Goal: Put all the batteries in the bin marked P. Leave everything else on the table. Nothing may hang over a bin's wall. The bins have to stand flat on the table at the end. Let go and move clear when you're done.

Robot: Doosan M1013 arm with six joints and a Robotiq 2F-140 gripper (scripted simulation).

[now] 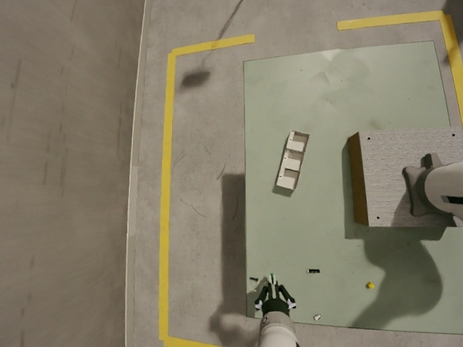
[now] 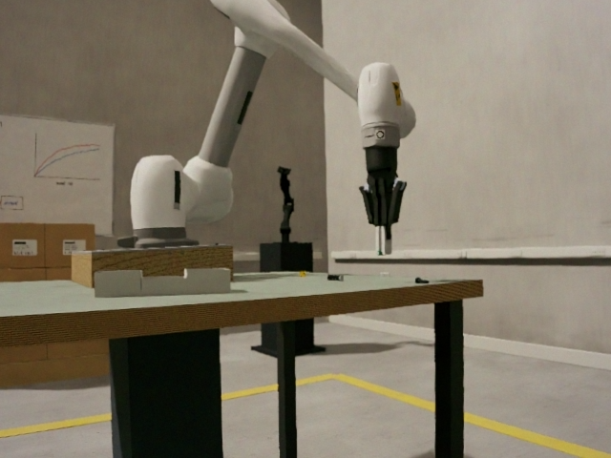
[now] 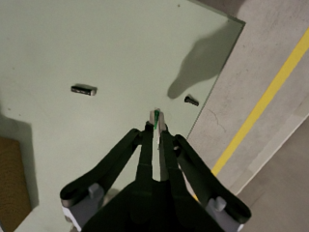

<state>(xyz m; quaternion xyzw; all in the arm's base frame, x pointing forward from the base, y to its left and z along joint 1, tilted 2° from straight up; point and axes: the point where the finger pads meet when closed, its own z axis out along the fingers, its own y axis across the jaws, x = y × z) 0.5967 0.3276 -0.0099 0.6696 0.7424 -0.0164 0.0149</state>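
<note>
My hand is 8 cm short of the small black screw, 4 cm to the right of it and 10 cm above it. From my hand the other things lie so: thin green stick: 3 cm below; small white piece: 18 cm behind, 19 cm to the left, 9 cm below; yellow piece: 40 cm behind, 5 cm to the left, 9 cm below.
</note>
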